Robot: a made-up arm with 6 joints. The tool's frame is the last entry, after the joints. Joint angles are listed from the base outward. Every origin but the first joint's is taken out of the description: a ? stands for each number. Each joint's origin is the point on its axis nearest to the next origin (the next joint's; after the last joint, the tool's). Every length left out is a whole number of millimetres.
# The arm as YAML. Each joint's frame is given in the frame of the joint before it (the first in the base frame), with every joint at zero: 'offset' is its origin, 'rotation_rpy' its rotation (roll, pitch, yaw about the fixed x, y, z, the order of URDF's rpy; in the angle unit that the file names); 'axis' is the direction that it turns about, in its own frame. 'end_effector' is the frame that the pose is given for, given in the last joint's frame.
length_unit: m
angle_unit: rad
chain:
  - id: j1
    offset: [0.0, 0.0, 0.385]
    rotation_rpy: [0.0, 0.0, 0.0]
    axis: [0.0, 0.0, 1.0]
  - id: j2
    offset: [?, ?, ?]
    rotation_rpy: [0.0, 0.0, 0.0]
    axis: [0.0, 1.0, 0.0]
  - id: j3
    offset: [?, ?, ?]
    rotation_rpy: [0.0, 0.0, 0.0]
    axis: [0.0, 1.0, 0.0]
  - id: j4
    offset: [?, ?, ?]
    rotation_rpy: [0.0, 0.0, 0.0]
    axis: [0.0, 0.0, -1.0]
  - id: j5
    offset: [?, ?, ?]
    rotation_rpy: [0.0, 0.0, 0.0]
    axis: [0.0, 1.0, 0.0]
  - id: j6
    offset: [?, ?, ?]
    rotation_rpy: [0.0, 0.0, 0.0]
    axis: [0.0, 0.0, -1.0]
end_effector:
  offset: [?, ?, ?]
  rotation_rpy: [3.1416, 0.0, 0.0]
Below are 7 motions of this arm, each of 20 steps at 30 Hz.
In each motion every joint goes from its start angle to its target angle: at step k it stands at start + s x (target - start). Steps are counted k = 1, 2, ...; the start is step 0. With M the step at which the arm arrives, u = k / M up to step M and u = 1 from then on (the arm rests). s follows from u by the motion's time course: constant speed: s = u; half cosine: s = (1 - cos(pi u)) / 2; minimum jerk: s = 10 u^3 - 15 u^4 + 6 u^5.
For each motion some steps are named. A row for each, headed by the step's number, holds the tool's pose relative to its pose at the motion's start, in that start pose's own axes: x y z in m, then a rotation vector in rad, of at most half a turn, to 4 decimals.
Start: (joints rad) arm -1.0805 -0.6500 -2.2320 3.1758 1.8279 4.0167
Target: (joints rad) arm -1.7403 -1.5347 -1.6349 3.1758 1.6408 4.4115
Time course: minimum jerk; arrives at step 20
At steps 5, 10, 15, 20:
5: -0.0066 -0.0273 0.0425 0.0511 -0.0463 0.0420
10: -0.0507 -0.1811 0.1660 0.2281 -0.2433 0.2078
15: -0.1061 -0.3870 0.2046 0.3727 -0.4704 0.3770
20: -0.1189 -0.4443 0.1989 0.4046 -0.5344 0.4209

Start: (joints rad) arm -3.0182 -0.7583 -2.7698 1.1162 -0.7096 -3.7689
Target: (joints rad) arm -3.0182 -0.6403 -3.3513 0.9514 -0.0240 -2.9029
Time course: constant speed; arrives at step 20
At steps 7, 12, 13, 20:
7: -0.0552 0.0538 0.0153 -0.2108 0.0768 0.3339
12: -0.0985 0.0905 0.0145 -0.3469 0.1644 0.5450
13: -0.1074 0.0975 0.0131 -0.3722 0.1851 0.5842
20: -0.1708 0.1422 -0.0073 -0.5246 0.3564 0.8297

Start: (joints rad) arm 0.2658 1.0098 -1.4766 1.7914 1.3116 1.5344
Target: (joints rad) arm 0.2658 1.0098 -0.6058 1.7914 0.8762 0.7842
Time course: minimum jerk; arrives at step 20
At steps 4, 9, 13, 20:
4: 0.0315 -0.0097 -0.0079 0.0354 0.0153 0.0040
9: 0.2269 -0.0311 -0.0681 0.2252 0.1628 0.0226
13: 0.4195 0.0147 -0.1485 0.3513 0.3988 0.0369
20: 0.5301 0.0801 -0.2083 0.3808 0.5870 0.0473

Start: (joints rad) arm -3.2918 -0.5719 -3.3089 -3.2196 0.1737 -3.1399
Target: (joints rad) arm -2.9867 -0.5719 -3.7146 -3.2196 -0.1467 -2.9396
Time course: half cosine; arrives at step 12
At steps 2, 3, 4, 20:
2: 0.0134 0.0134 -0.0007 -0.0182 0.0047 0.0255
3: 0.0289 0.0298 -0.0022 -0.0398 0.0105 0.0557
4: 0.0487 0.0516 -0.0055 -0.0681 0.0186 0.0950
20: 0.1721 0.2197 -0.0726 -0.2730 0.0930 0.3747

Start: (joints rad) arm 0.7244 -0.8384 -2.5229 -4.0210 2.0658 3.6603
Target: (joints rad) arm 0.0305 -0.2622 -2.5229 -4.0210 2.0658 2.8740
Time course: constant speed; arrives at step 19
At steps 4, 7, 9, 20:
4: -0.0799 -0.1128 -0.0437 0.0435 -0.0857 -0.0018
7: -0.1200 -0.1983 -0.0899 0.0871 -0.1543 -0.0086
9: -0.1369 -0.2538 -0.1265 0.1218 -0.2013 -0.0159
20: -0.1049 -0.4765 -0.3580 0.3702 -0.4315 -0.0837

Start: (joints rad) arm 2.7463 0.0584 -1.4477 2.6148 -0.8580 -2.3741
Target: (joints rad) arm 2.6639 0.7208 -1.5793 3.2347 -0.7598 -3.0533
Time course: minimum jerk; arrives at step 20
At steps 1, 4, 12, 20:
1: -0.0002 -0.0002 0.0004 0.0002 -0.0008 -0.0005
4: -0.0089 -0.0081 0.0199 0.0097 -0.0410 -0.0234
12: -0.1389 -0.0746 0.2154 0.1606 -0.4413 -0.2038
20: -0.2237 -0.0951 0.2986 0.2585 -0.6090 -0.2436

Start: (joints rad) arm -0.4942 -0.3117 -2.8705 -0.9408 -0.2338 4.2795
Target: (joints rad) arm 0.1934 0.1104 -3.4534 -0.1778 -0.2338 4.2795
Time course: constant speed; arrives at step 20
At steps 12, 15, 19, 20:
12: -0.0458 -0.1423 -0.0554 0.0773 -0.2846 0.8235
15: -0.0408 -0.1790 -0.0769 0.0950 -0.3589 1.0281
19: -0.0236 -0.2243 -0.1088 0.1173 -0.4608 1.2995
20: -0.0176 -0.2347 -0.1173 0.1225 -0.4869 1.3670

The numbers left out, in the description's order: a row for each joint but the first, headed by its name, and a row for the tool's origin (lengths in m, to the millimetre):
j2: 0.0 0.0 0.0
j3: 0.064 0.0 0.338
j4: 0.112 0.0 -0.493
j5: 0.0 0.0 0.0
j6: 0.104 0.0 -0.133
tool: 0.0 0.0 0.0

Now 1 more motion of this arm.
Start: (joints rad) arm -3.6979 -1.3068 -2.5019 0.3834 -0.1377 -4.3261
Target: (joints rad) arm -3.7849 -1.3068 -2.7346 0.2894 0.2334 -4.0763
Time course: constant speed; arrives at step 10
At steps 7, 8, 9, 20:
7: -0.1029 -0.0010 -0.0074 -0.1509 -0.0302 0.0650
8: -0.1172 -0.0005 -0.0101 -0.1713 -0.0304 0.0727
9: -0.1313 0.0001 -0.0132 -0.1913 -0.0295 0.0802
20: -0.1452 0.0008 -0.0167 -0.2108 -0.0277 0.0873

